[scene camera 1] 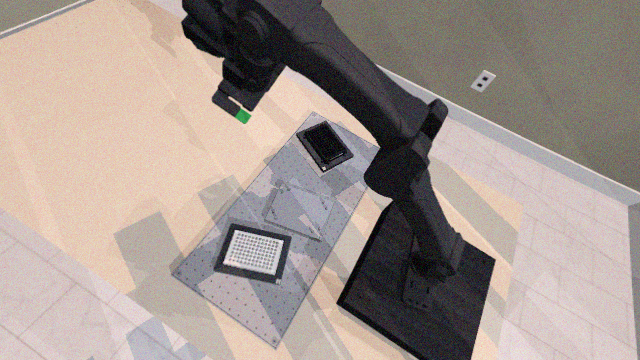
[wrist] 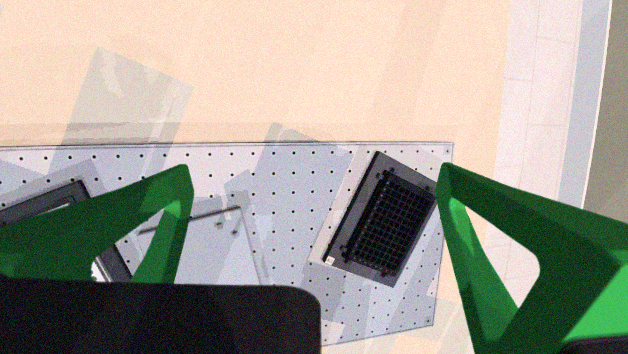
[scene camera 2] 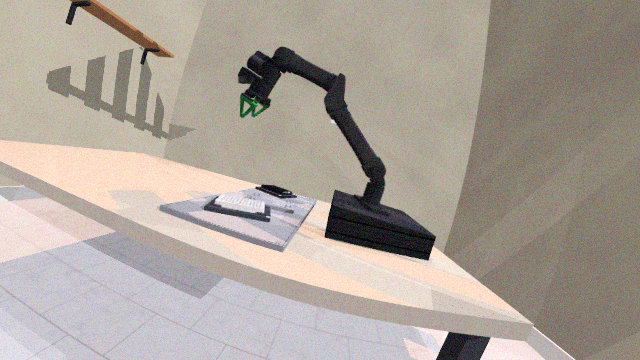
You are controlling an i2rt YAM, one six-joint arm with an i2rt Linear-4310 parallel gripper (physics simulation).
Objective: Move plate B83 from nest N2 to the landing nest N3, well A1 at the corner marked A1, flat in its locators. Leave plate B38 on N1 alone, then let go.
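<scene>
My gripper (scene camera 1: 243, 116) (scene camera 2: 249, 115) (wrist: 314, 177) is open and empty, high above the pegboard. A black well plate (scene camera 1: 327, 141) (scene camera 2: 276, 189) (wrist: 392, 225) sits on a dark nest (wrist: 354, 220) at the board's far end; in the wrist view it lies between the fingertips, nearer the right one. A small white tag (wrist: 330, 260) marks that nest's corner. A light grey nest (scene camera 1: 300, 207) (wrist: 215, 255) with small locator pegs stands empty mid-board. A white well plate (scene camera 1: 254, 251) (scene camera 2: 241, 203) sits on another dark nest (scene camera 1: 285, 259) at the near end. Plate numbers are unreadable.
The perforated grey board (scene camera 1: 250, 310) (scene camera 2: 225, 232) (wrist: 295, 150) lies on the wooden table (scene camera 1: 100, 100) (scene camera 2: 350, 280). The arm's black base block (scene camera 1: 380, 310) (scene camera 2: 380, 230) stands right of the board. A wooden wall shelf (scene camera 2: 125, 30) is at the upper left.
</scene>
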